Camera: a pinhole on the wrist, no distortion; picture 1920 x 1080 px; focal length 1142.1 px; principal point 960.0 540.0 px. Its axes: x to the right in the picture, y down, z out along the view. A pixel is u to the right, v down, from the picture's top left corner.
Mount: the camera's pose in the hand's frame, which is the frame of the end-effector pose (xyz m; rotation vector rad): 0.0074 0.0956 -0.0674 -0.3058 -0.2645 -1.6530
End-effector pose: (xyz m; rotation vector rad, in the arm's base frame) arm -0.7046 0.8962 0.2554 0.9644 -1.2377 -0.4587
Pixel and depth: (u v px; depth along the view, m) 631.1 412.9 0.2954
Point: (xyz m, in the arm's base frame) -0.9281 0.9881 0.4855
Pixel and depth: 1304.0 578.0 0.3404
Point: -0.9879 0.8383 0.3707
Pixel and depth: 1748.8 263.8 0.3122
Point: -1.0103 0.8494 0.2276
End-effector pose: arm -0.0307 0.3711 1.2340 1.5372 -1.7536 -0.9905
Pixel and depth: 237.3 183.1 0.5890
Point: -0.6677 0.5710 1.6059
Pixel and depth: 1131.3 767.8 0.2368
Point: -0.2535 0.3421 1.2592
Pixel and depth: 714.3 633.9 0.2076
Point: -0.2408 0.3609 1.3468
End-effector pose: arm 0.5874 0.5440 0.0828 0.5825 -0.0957 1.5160
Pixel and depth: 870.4 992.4 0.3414
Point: 0.4560 0.5763 0.4240
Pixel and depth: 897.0 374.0 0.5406
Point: 0.4049 0.3086 0.5296
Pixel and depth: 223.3 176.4 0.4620
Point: 0.1335 0.3241 0.4352
